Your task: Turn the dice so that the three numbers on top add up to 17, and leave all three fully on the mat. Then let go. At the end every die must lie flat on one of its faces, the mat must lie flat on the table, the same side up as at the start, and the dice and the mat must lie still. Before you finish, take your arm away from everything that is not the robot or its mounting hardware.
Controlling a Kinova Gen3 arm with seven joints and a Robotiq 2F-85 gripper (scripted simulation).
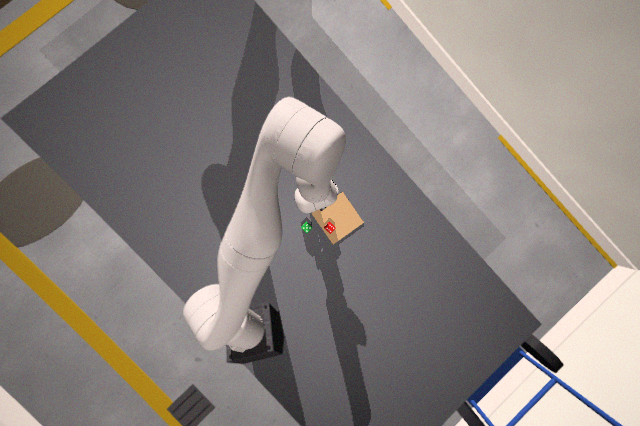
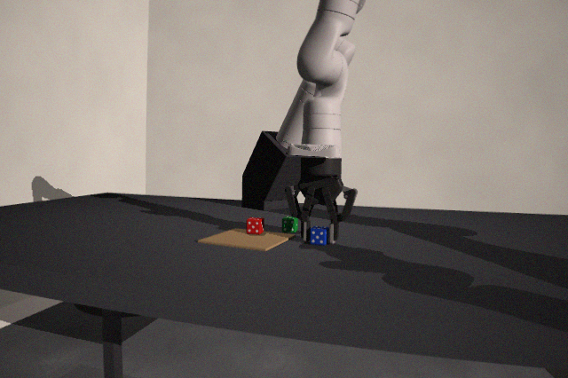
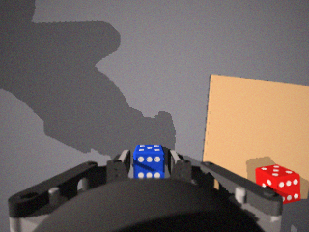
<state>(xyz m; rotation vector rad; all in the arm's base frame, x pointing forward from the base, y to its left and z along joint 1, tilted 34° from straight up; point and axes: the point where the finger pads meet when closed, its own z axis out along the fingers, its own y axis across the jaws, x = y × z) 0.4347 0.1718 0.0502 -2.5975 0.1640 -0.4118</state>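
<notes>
Right now the blue die is right at my hand. The rest, counted from my hand: red die 3 cm behind, 14 cm to the right; then green die 9 cm behind, 8 cm to the right; then tan mat 1 cm ahead, 14 cm to the right, 2 cm below.
</notes>
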